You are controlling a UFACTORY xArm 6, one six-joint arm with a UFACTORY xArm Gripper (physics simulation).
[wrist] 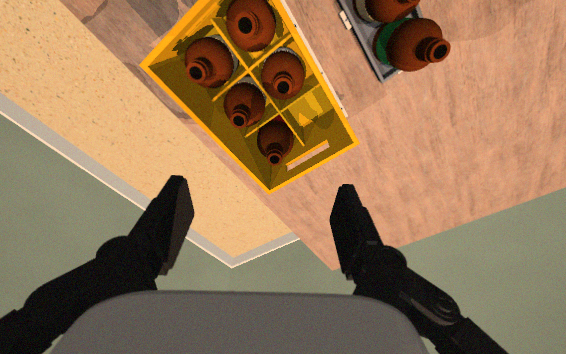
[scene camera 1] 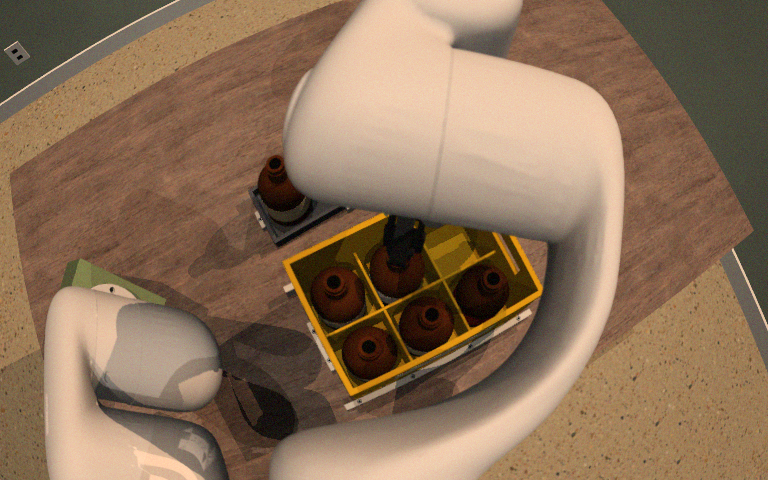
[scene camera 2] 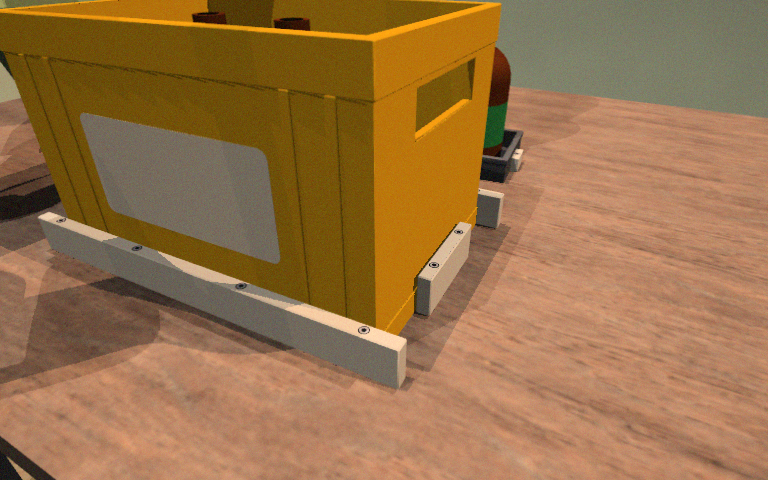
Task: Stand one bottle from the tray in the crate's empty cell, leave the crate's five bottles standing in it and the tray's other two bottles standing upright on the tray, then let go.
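Frame: origin at the arm's base, x ahead, y left, z up, level; metres.
Where they show: gripper, fingertip midpoint: point(wrist: 263, 198).
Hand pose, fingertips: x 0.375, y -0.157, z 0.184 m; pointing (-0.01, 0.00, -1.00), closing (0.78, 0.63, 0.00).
Things, the pixels of their top centre, and the offset from my fingertips. "pt": a spot on its surface instead.
- yellow crate at its top centre: point(scene camera 2: 256, 5) point(scene camera 1: 417, 279) point(wrist: 261, 108) 0.215 m down, 0.002 m ahead, 0.026 m right
- empty cell at a spot on its surface: point(scene camera 1: 453, 249) point(wrist: 311, 106) pt 0.382 m down, 0.108 m ahead, 0.000 m left
- green-label bottle at its top centre: point(scene camera 2: 482, 7) point(wrist: 440, 51) 0.230 m down, 0.128 m ahead, 0.190 m left
The yellow crate point(scene camera 1: 446, 343) point(scene camera 2: 427, 186) point(wrist: 314, 167) has five brown bottles standing in its cells, and the empty cell point(scene camera 1: 453, 249) point(wrist: 307, 112) is at a corner by a handle slot. The dark tray point(scene camera 1: 308, 225) point(scene camera 2: 495, 168) point(wrist: 367, 55) lies beside the crate's long side. A pale-label bottle point(scene camera 1: 283, 195) stands at one tray end in scene camera 1; the arm hides the rest. A green-label bottle point(scene camera 2: 497, 121) point(wrist: 410, 47) stands at the other end, with a pale-label bottle point(wrist: 382, 9) beside it. My gripper point(scene camera 1: 403, 249) point(wrist: 263, 198) is open and empty, high above the crate area.
My pale arm point(scene camera 1: 453, 141) spans over the tray and the crate's right side in scene camera 1. Pale fixing strips point(scene camera 1: 413, 376) point(scene camera 2: 240, 288) run along the crate's foot. A green block point(scene camera 1: 93, 277) is at the left, by the lower arm links point(scene camera 1: 152, 356).
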